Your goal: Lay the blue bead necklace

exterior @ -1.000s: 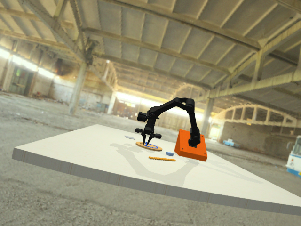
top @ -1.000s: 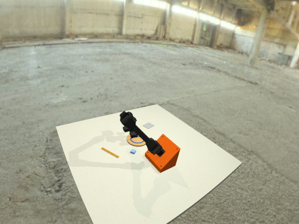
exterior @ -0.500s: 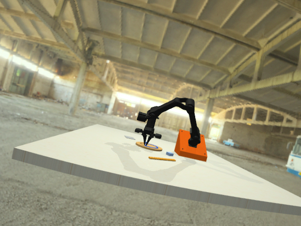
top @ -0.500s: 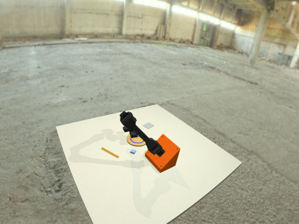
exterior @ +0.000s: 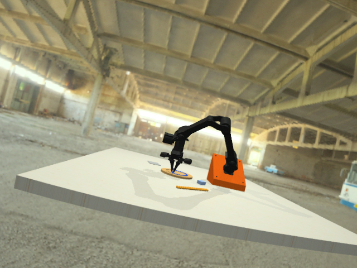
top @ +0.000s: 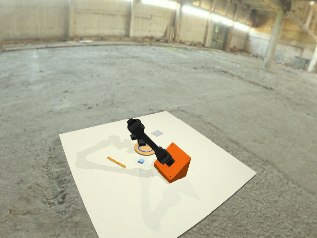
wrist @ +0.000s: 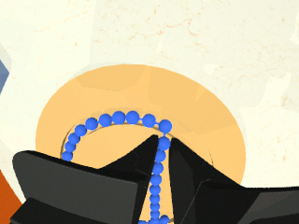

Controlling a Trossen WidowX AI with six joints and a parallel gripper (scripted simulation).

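My gripper tip is 4 cm to the left of the round tan bead board, 3 cm past it and 1 cm above it. Also, from my gripper tip: flat grey tile: 27 cm to the right, 13 cm ahead, 2 cm below; small light-blue block: 17 cm behind, 8 cm to the left, 1 cm below.
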